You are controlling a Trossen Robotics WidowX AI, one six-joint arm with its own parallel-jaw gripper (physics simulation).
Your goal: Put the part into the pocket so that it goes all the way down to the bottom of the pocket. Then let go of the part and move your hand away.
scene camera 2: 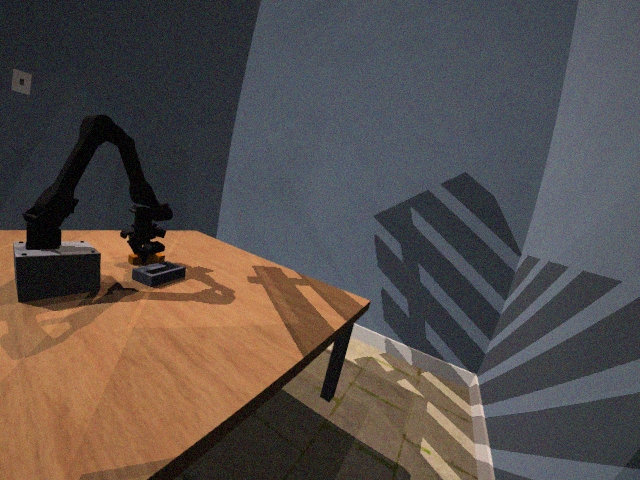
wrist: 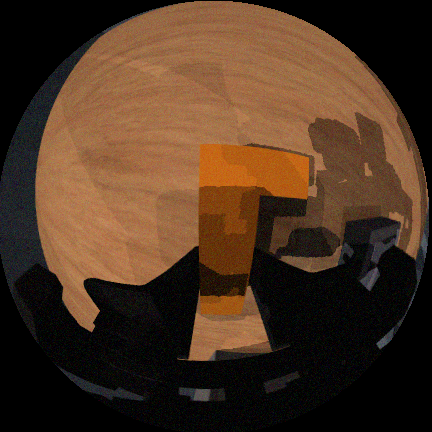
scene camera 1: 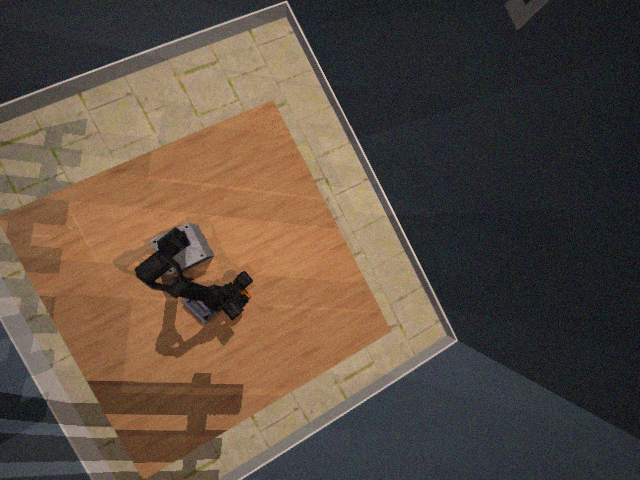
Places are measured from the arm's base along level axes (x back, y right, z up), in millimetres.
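Pixels of known places: gripper, fingertip midpoint: [scene camera 2: 141,260] [wrist: 221,249] [scene camera 1: 239,286]; arm's base at its link origin: [scene camera 2: 42,246] [scene camera 1: 179,240].
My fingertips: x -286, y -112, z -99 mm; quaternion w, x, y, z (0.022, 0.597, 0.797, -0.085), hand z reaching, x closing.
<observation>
Ahead of a thing's pixels: the offset from my fingertips to its top centre. "spot": to the spot under its first point. Level surfaces: height alone.
The orange L-shaped part @(dx -16, dy +13, dz +30 mm) [wrist: 225,193] [scene camera 1: 246,293] [scene camera 2: 141,260] sits low at the wooden table top, between my fingers. My gripper [wrist: 221,249] [scene camera 1: 241,296] [scene camera 2: 145,250] points down and is shut on the part's long stem. The dark grey pocket block @(dx -3, dy +177, dz +31 mm) [scene camera 2: 158,273] [scene camera 1: 197,310] [wrist: 372,241] lies flat on the table right beside the gripper, its pocket open upward. In the top view the arm hides most of the block. I cannot tell whether the part touches the table.
The arm's grey base [scene camera 1: 194,245] [scene camera 2: 89,271] stands on the table @(dz -6 mm) [scene camera 1: 294,229] [scene camera 2: 223,343] behind the block. Dark shadow bars fall across the table. The table's edge and corner @(spot: dx -505, dy +718, dz -6 mm) [scene camera 2: 361,305] lie far to the right, with stone floor [scene camera 2: 385,405] below.
</observation>
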